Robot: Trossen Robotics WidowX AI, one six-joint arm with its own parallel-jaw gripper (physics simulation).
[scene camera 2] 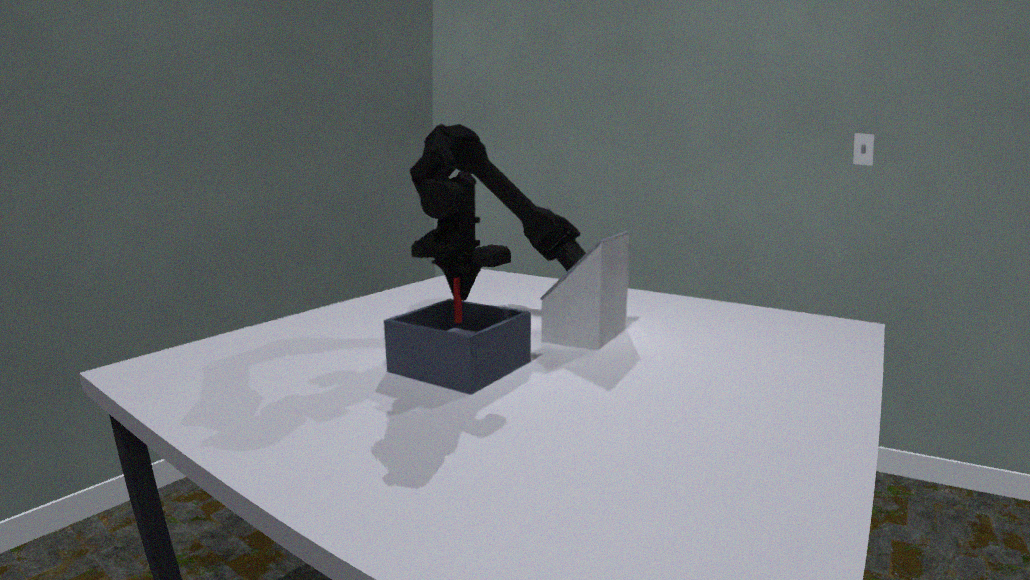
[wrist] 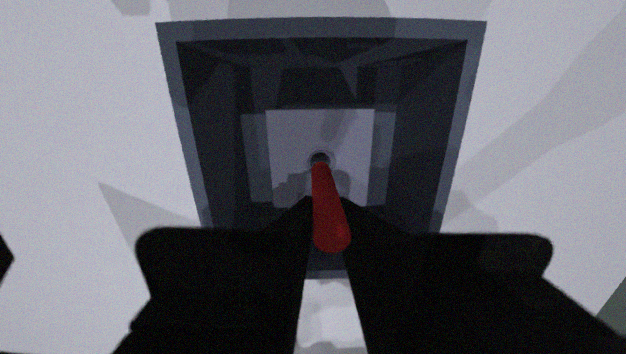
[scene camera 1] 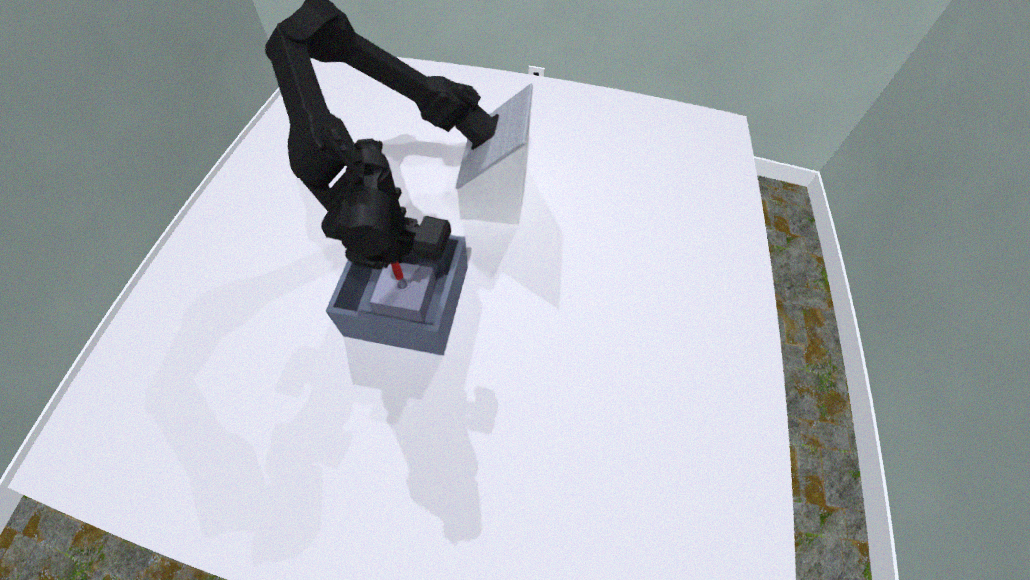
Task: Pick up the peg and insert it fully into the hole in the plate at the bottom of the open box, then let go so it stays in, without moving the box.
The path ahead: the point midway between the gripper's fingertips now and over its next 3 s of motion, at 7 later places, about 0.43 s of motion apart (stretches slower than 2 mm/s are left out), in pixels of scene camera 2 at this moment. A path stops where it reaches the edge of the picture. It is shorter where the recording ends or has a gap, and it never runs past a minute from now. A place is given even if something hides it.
The gripper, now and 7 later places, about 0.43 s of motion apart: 460, 299; 459, 304; 460, 311; 460, 318; 460, 322; 460, 324; 460, 327; 460, 331
